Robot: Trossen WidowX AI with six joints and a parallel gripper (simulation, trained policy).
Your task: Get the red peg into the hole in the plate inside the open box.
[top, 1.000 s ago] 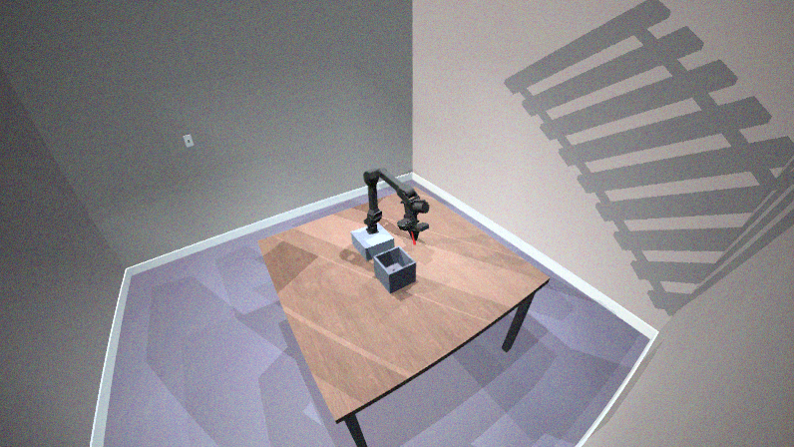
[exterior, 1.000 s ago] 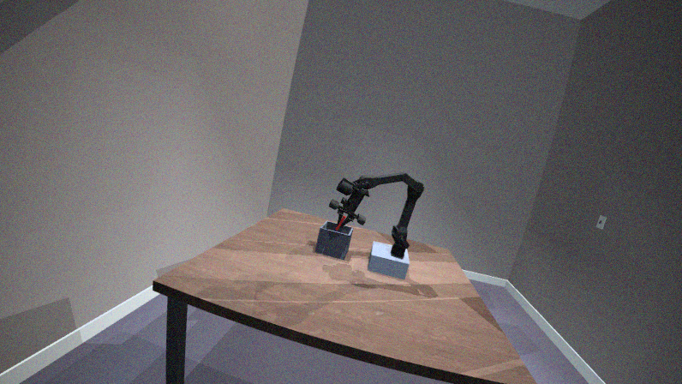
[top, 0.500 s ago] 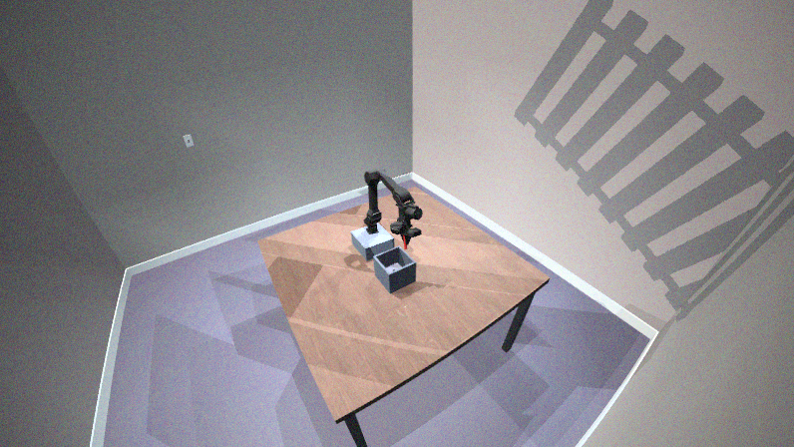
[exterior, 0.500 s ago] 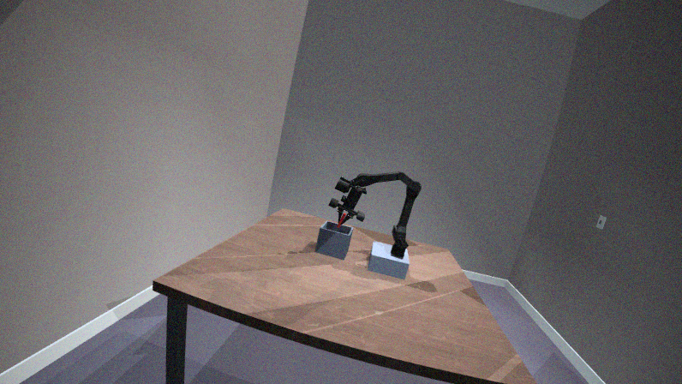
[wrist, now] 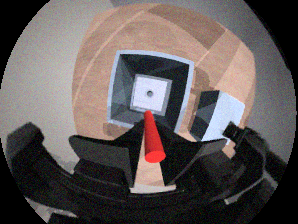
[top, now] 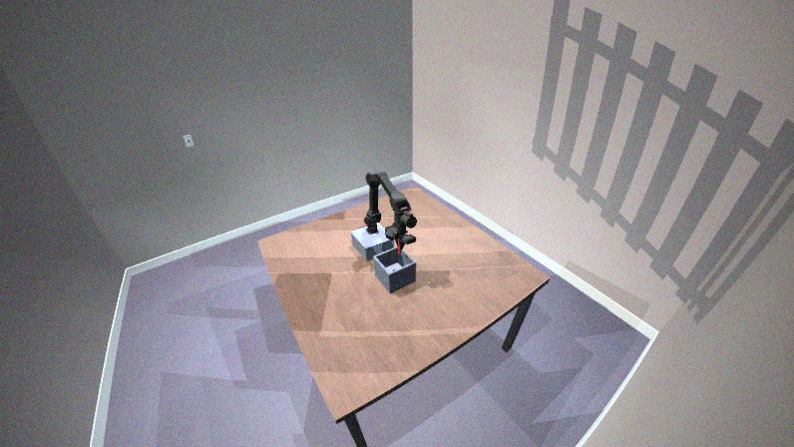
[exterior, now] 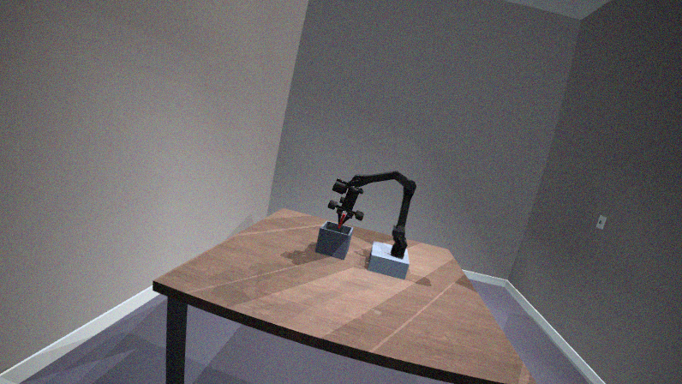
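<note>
Right now my gripper tip is 130 mm above the pale plate, 40 mm to the left of it and 20 mm short of it. Also, from my gripper tip: red peg: 20 mm above.
</note>
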